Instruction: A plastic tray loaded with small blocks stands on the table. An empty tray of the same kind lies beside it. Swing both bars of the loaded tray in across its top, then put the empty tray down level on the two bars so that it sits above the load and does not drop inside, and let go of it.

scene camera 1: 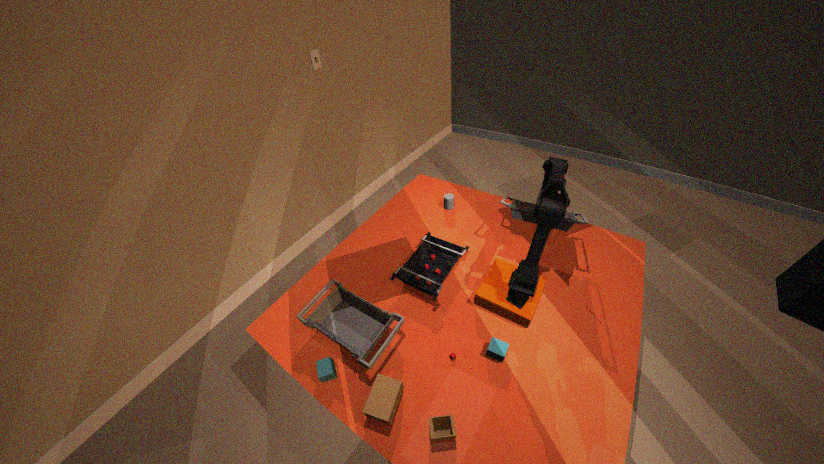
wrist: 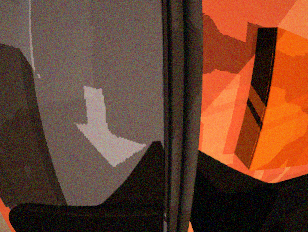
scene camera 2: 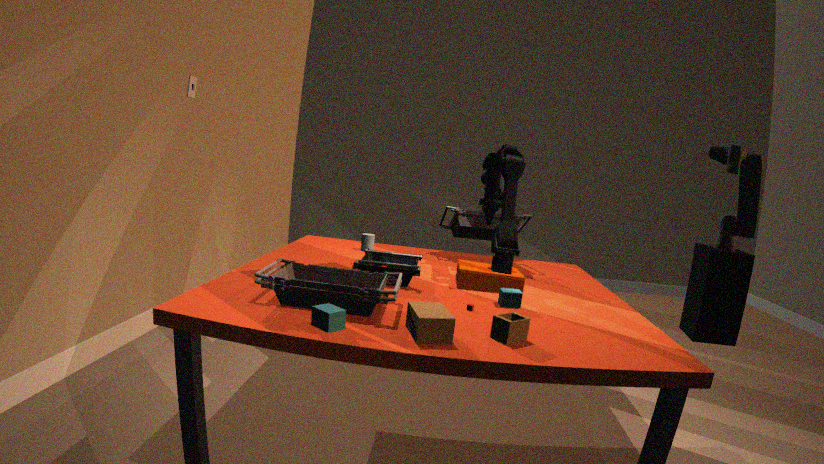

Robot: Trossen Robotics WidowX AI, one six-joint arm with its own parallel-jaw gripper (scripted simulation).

Scene:
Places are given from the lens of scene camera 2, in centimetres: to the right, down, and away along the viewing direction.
grey tray (scene camera 2: 470, 224): 23, -3, 185
open box (scene camera 2: 508, 328): 21, 21, 102
The marked spots on the grey tray and the open box are 86 cm apart.

